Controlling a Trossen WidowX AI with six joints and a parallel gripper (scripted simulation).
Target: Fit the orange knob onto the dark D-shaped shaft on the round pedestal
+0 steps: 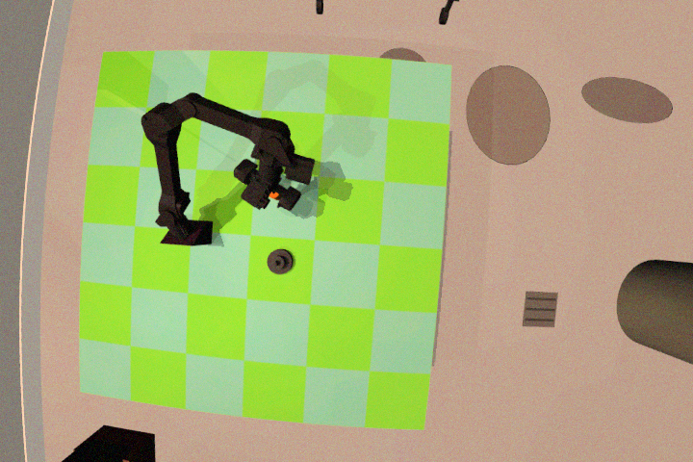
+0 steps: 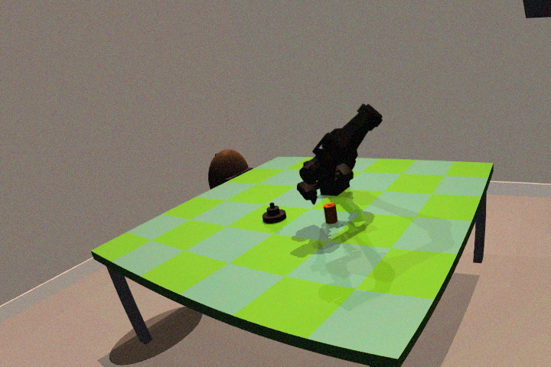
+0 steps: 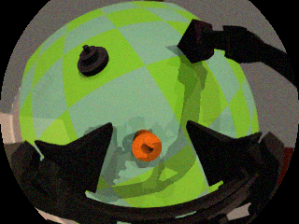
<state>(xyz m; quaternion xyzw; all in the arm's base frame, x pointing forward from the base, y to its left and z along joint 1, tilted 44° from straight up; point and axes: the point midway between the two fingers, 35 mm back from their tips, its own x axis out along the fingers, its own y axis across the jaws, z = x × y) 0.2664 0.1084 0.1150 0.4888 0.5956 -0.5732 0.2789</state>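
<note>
My gripper tip is 5 cm above the orange knob, 3 cm to the right of it and 1 cm short of it. From my gripper tip the other things lie so: dark round pedestal: 19 cm to the right, 6 cm ahead, 4 cm below.
</note>
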